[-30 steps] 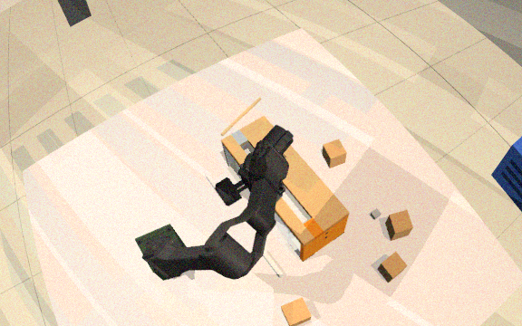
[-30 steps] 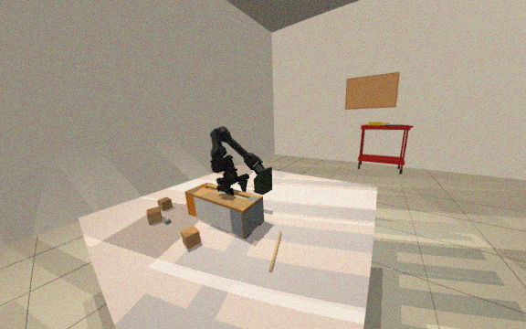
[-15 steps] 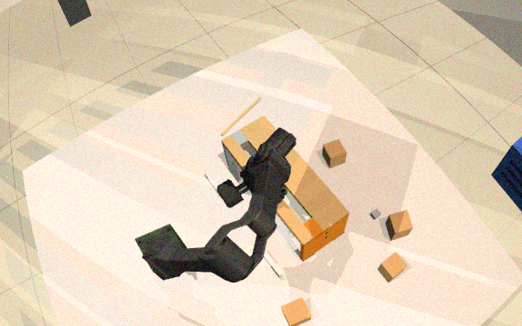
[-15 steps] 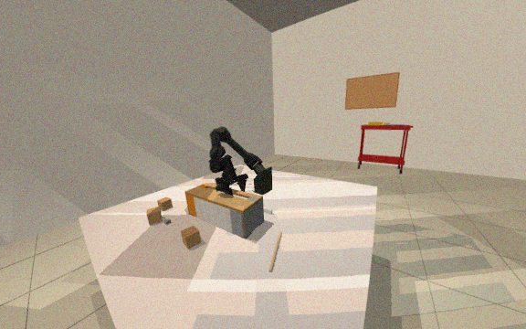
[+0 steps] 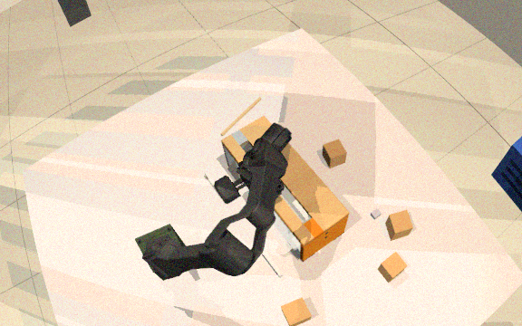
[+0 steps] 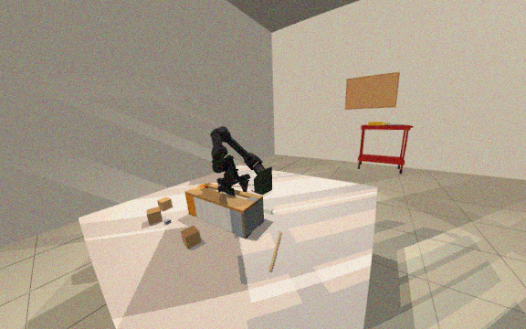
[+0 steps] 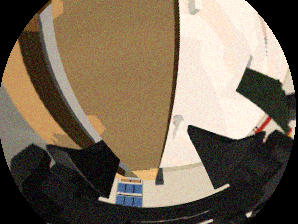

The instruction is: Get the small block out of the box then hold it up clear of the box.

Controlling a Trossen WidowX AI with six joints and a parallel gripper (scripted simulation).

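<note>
The purple block is 50 mm ahead of my gripper tip and 30 mm to the left of it. The rest, counted from my gripper tip: box (50 mm to the right, 50 mm ahead, 20 mm below); wooden stick (290 mm to the left, 80 mm below, 80 mm ahead).
</note>
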